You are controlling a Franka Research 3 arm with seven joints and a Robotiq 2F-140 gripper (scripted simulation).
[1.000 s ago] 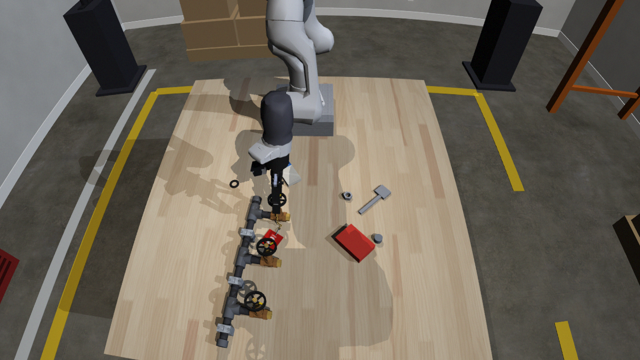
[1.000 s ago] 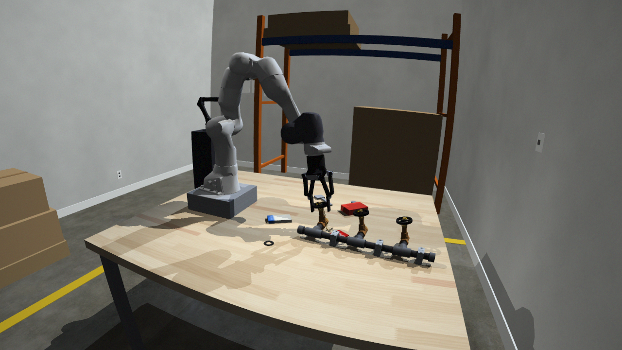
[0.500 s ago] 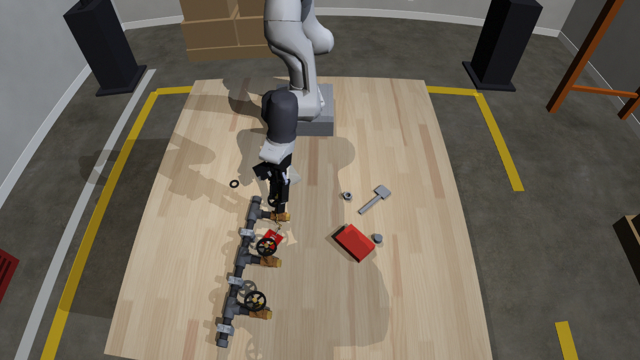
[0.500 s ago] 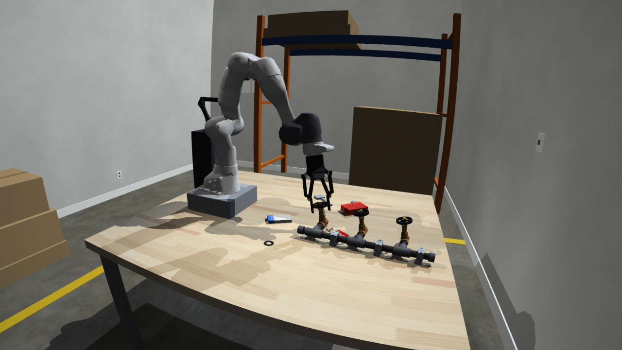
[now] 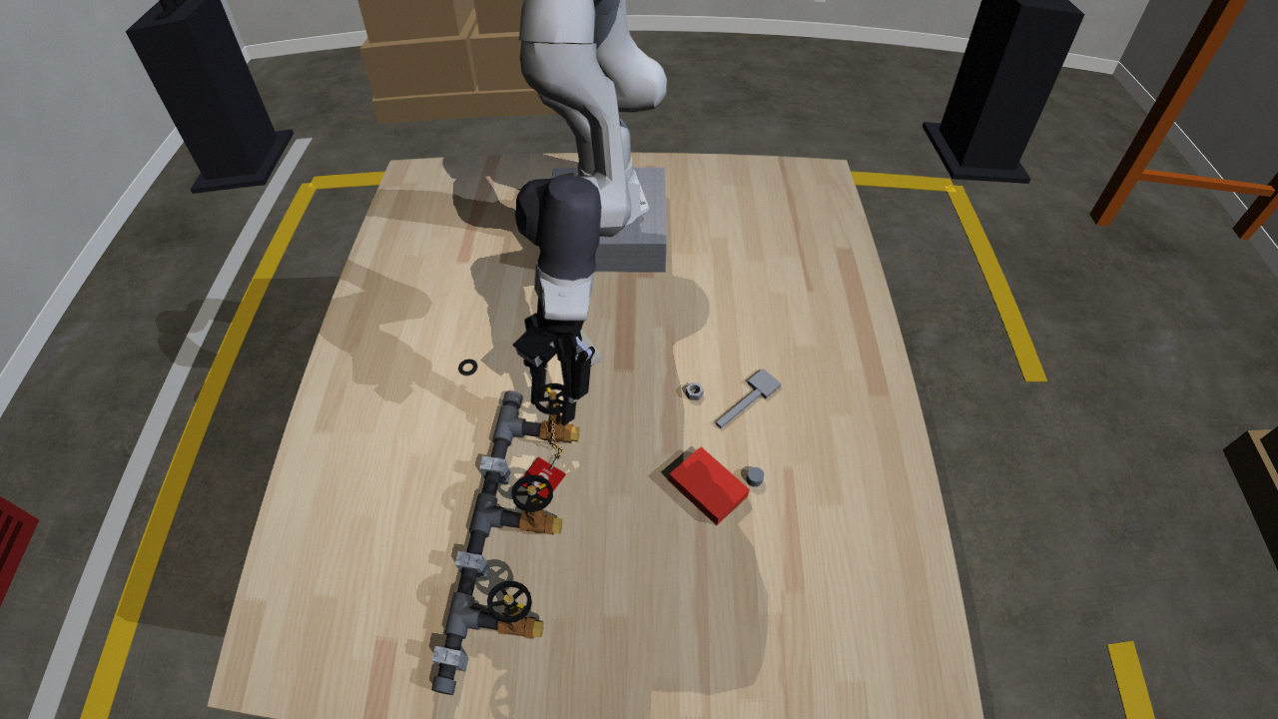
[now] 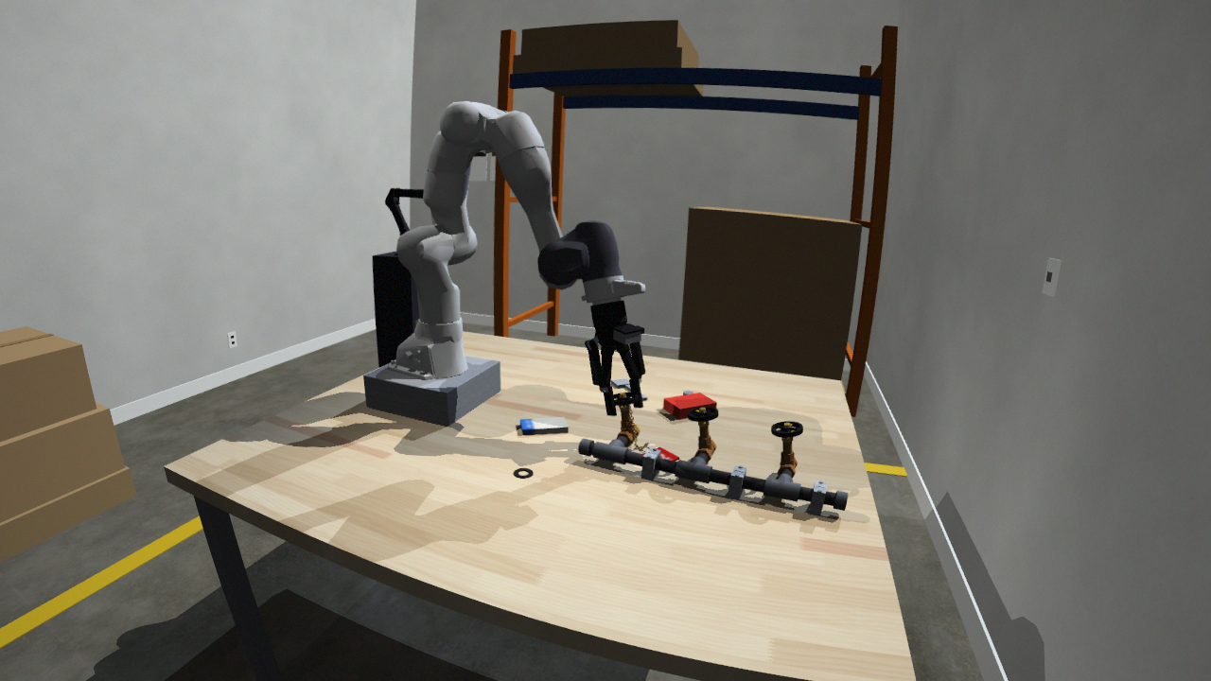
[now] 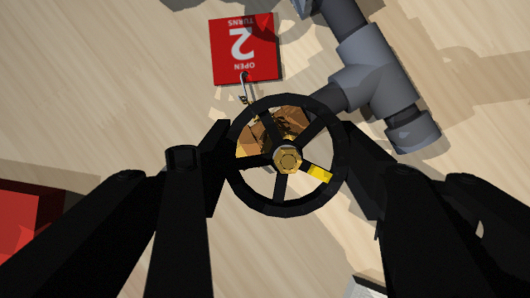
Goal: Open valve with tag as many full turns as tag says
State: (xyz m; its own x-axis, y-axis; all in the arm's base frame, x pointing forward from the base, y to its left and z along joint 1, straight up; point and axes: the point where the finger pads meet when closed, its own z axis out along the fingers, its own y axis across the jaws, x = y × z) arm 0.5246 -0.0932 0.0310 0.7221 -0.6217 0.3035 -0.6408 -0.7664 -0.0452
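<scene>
Right now the red tag is 90 mm ahead of my hand, 20 mm to the right of it and 110 mm below it. Also, from my hand: blue-and-white box (200 mm behind, 30 mm to the left, 110 mm below); nut (80 mm behind, 260 mm to the left, 110 mm below); black washer (160 mm behind, 200 mm to the right, 120 mm below).
</scene>
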